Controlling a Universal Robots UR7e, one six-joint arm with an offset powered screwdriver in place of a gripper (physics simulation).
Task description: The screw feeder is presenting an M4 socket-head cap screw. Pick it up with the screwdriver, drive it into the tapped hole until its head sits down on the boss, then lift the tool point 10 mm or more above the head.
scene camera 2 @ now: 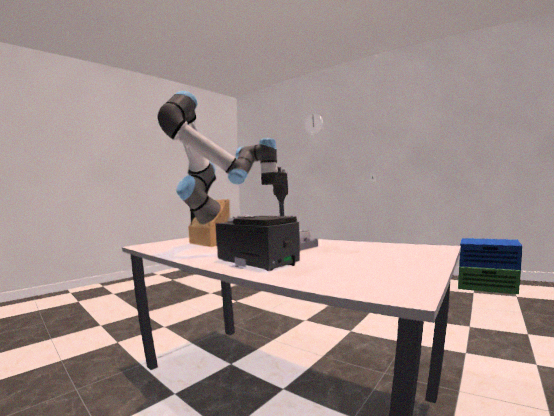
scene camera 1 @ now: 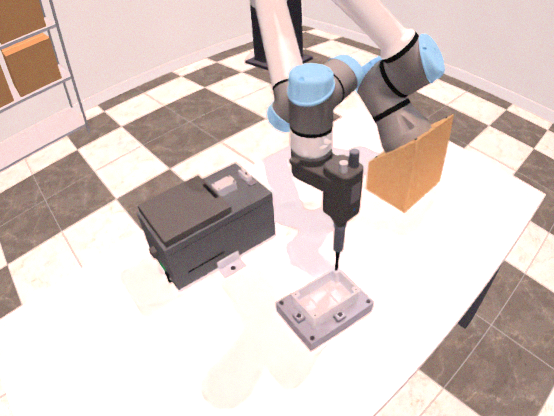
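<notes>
My screwdriver (scene camera 1: 336,268) (scene camera 2: 281,207) points straight down, its thin bit ending at the far corner of the pale open-topped housing (scene camera 1: 327,314) (scene camera 2: 305,235). Any gap there is too small to judge. No screw can be made out at the tip, and the bit hides that corner's hole. In scene camera 2 the tip is hidden behind the feeder. The housing sits on a grey base plate (scene camera 1: 327,328) (scene camera 2: 311,244). The dark box-shaped screw feeder (scene camera 1: 230,250) (scene camera 2: 257,245) stands to the left in scene camera 1, with a pale block (scene camera 1: 224,185) on top; no screw is distinguishable there.
An orange-brown angled panel (scene camera 1: 407,172) (scene camera 2: 202,235) stands on the white table (scene camera 1: 425,280) (scene camera 2: 370,270) near the arm's base. A small metal bracket (scene camera 1: 230,267) (scene camera 2: 240,262) is at the feeder's side. Blue (scene camera 2: 490,253) and green (scene camera 2: 490,280) crates are stacked beyond the table.
</notes>
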